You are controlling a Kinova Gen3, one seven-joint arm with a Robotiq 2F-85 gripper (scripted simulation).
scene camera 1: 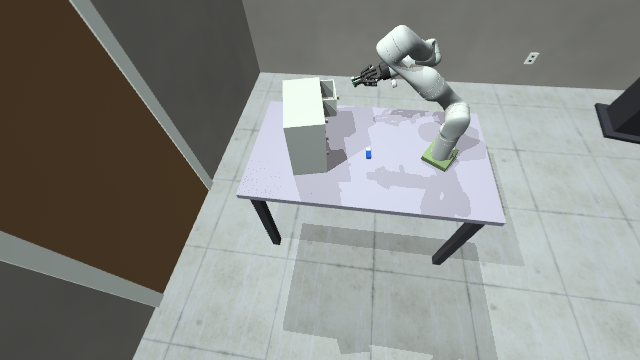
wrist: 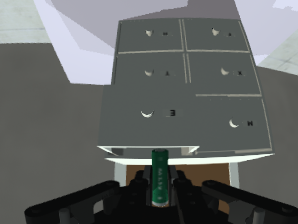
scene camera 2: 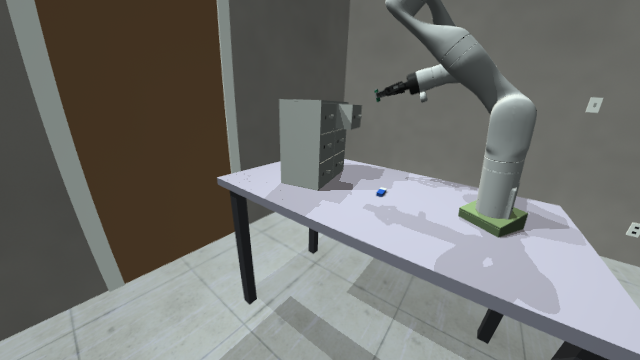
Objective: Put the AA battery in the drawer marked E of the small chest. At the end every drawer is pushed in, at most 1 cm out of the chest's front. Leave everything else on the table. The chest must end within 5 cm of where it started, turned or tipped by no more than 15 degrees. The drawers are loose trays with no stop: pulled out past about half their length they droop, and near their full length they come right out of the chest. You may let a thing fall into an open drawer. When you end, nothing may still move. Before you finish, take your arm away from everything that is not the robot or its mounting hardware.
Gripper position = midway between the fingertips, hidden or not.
In view: my gripper (wrist: 159, 175), a small chest (scene camera 2: 300, 120), a drawer (wrist: 135, 118) and a green AA battery (wrist: 159, 156).
The small chest shows as well in scene camera 1 (scene camera 1: 303, 117).
